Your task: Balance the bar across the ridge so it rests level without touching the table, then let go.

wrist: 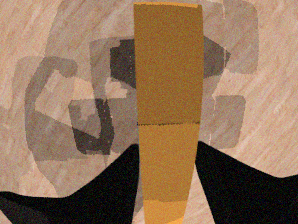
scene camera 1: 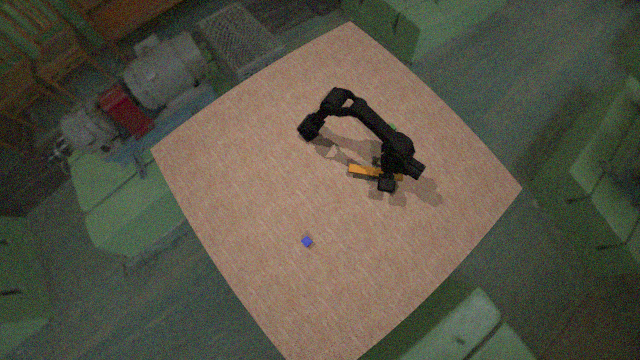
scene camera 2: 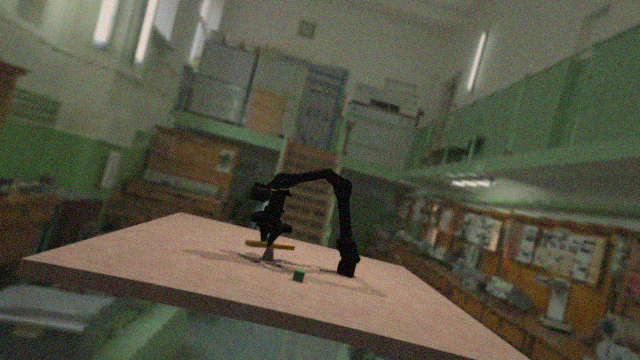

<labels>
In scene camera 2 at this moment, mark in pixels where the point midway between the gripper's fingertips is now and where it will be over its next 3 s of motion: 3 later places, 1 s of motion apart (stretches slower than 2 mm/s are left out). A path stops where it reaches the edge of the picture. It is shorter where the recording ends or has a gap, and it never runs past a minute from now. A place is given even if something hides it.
My gripper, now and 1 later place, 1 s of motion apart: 265, 245; 271, 219
</labels>
